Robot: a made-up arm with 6 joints. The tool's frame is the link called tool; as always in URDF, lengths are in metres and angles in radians.
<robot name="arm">
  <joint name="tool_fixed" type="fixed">
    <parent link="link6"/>
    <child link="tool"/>
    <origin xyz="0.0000 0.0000 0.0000" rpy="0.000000 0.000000 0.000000"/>
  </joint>
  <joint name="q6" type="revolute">
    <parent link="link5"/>
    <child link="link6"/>
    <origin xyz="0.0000 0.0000 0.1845" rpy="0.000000 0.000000 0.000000"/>
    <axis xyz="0 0 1"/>
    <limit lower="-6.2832" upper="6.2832"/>
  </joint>
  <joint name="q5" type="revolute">
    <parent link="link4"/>
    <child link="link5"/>
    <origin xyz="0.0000 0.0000 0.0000" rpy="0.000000 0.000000 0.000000"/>
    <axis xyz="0 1 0"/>
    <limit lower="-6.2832" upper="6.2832"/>
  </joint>
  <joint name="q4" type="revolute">
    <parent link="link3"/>
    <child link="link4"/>
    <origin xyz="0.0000 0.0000 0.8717" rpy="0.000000 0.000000 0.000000"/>
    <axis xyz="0 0 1"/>
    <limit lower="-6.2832" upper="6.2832"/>
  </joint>
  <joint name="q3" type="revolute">
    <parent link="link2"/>
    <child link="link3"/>
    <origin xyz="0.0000 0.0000 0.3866" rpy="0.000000 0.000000 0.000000"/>
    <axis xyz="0 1 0"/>
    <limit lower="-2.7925" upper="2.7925"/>
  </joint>
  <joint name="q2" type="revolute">
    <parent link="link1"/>
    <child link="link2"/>
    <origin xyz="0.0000 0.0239 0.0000" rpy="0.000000 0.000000 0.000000"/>
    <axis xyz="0 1 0"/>
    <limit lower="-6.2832" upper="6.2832"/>
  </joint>
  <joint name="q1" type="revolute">
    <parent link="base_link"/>
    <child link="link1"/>
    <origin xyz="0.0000 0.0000 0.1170" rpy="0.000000 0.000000 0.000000"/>
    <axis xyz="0 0 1"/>
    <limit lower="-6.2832" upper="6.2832"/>
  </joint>
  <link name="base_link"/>
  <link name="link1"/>
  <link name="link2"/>
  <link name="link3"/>
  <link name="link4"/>
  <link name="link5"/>
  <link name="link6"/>
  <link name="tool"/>
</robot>
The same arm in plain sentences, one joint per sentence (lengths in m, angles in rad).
The arm has six revolute joints in a row. What follows holds with every joint at zero, and every direction is one of the base frame's. The first joint lies 0.117 m along +z from the base frame's origin and rotates about +z, from -6.2832 to 6.2832 rad. The second joint lies 0.0239 m along +y from the first joint and rotates about +y, from -6.2832 to 6.2832 rad. The third joint lies 0.3866 m along +z from the second joint and rotates about +y, from -2.7925 to 2.7925 rad. The fourth joint lies 0.8717 m along +z from the third joint and rotates about +z, from -6.2832 to 6.2832 rad. The fifth joint lies at the same point as the fourth joint and rotates about +y, from -6.2832 to 6.2832 rad. The sixth joint lies 0.1845 m along +z from the fifth joint and rotates about +z, from -6.2832 to 6.2832 rad. The tool frame, which is the frame that the pose is given for, lies at the same point as the sixth joint; its axes are parallel to the base frame's.
